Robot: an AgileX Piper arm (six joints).
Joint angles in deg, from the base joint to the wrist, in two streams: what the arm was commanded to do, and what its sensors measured. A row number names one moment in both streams.
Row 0, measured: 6.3 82.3 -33.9 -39.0 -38.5 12.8
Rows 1 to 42, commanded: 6.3 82.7 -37.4 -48.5 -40.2 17.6; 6.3 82.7 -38.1 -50.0 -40.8 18.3; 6.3 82.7 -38.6 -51.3 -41.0 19.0; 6.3 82.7 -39.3 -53.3 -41.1 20.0; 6.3 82.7 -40.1 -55.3 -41.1 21.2; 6.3 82.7 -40.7 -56.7 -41.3 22.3; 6.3 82.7 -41.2 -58.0 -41.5 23.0; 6.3 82.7 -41.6 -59.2 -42.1 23.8; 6.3 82.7 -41.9 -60.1 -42.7 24.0; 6.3 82.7 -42.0 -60.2 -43.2 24.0; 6.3 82.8 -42.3 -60.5 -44.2 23.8; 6.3 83.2 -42.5 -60.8 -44.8 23.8; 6.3 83.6 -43.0 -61.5 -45.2 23.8; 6.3 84.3 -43.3 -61.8 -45.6 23.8; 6.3 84.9 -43.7 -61.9 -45.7 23.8; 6.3 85.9 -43.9 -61.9 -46.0 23.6; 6.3 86.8 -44.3 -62.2 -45.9 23.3; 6.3 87.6 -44.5 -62.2 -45.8 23.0; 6.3 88.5 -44.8 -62.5 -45.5 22.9; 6.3 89.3 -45.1 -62.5 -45.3 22.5; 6.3 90.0 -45.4 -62.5 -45.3 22.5; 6.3 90.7 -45.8 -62.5 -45.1 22.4; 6.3 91.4 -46.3 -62.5 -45.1 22.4; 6.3 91.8 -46.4 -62.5 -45.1 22.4; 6.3 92.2 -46.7 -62.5 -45.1 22.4; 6.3 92.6 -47.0 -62.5 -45.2 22.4; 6.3 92.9 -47.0 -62.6 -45.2 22.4; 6.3 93.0 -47.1 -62.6 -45.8 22.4; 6.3 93.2 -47.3 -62.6 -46.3 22.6; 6.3 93.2 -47.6 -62.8 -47.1 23.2; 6.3 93.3 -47.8 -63.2 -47.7 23.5; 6.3 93.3 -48.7 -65.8 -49.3 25.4; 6.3 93.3 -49.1 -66.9 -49.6 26.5; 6.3 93.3 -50.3 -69.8 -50.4 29.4; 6.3 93.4 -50.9 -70.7 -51.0 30.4; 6.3 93.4 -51.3 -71.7 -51.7 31.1; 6.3 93.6 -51.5 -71.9 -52.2 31.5; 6.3 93.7 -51.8 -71.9 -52.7 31.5; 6.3 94.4 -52.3 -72.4 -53.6 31.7; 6.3 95.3 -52.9 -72.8 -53.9 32.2; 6.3 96.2 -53.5 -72.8 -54.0 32.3; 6.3 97.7 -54.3 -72.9 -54.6 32.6
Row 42, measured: 6.3 94.8 -52.5 -72.0 -53.2 31.5
